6 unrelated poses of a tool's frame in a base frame.
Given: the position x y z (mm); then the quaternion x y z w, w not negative.
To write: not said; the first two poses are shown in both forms.
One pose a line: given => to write
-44 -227 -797 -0.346 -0.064 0.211 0.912 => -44 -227 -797 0.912 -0.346 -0.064 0.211
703 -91 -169 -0.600 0.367 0.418 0.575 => 703 -91 -169 0.575 -0.600 0.367 0.418
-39 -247 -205 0.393 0.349 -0.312 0.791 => -39 -247 -205 0.791 0.393 0.349 -0.312
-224 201 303 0.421 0.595 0.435 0.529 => -224 201 303 0.529 0.421 0.595 0.435
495 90 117 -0.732 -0.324 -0.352 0.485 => 495 90 117 0.485 -0.732 -0.324 -0.352
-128 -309 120 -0.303 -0.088 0.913 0.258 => -128 -309 120 0.258 -0.303 -0.088 0.913
